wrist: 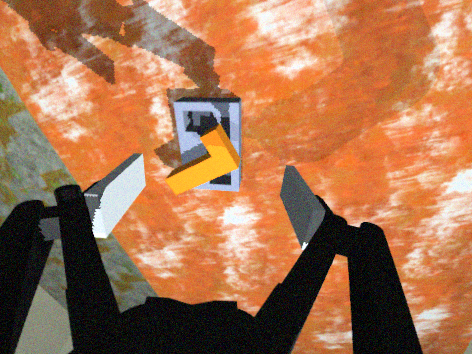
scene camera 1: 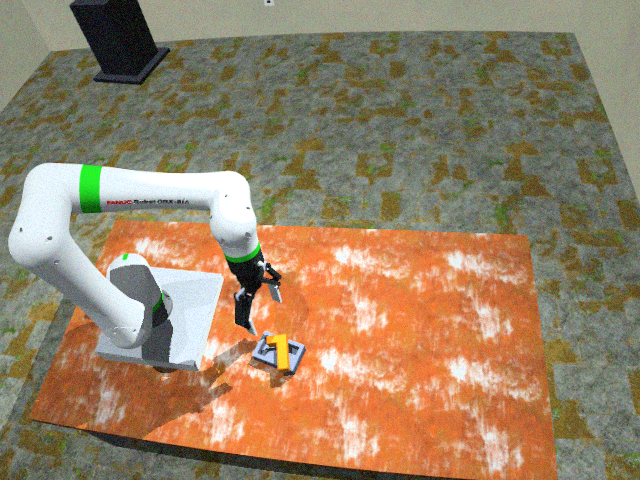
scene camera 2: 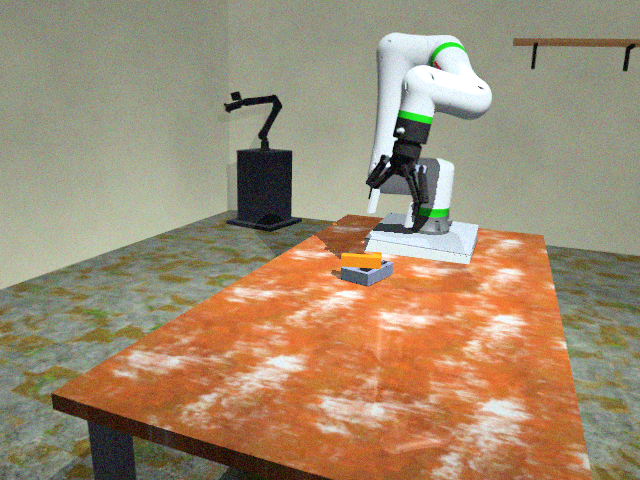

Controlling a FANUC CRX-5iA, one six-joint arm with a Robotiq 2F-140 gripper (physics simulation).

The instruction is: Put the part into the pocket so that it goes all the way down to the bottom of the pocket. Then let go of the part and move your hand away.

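Pixels of known places: gripper, fingertip midpoint: (wrist: 214, 175) (scene camera 1: 265, 316) (scene camera 2: 389, 219); arm's base, origin of the base link: (scene camera 2: 428, 228).
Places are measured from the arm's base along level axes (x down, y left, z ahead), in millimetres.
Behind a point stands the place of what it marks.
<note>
An orange L-shaped part (scene camera 1: 281, 352) {y -28, x -12, z 488 mm} (scene camera 2: 361, 259) {y -16, x -6, z 502 mm} (wrist: 219, 157) {y 10, x -13, z 463 mm} lies on top of a grey-blue block with a pocket (scene camera 1: 292, 367) {y -54, x 18, z 527 mm} (scene camera 2: 354, 276) {y -19, x 34, z 535 mm} (wrist: 235, 110) {y 33, x 18, z 410 mm}. The part is turned out of line with the pocket and rests across the block's rim, not down in the pocket. In the wrist view one leg sticks out past the block's edge at the lower left. Part of the pocket's opening shows dark beside it. My gripper (scene camera 1: 264, 313) {y 29, x -113, z 435 mm} (scene camera 2: 392, 214) {y 29, x -113, z 435 mm} (wrist: 214, 175) {y 29, x -113, z 435 mm} is open and empty, above the table and a little to the robot-base side of the block, apart from the part.
The block stands on an orange and white table (scene camera 1: 413, 320) {y 205, x 53, z 839 mm} (scene camera 2: 289, 403) {y 161, x 54, z 1110 mm}. The robot's pale base plate (scene camera 1: 209, 304) {y 75, x 14, z 185 mm} (scene camera 2: 413, 250) {y 24, x 31, z 203 mm} is near the block. A black pedestal (scene camera 1: 121, 41) (scene camera 2: 264, 186) stands on the floor beyond the table. A wooden shelf (scene camera 2: 576, 42) is on the wall.
</note>
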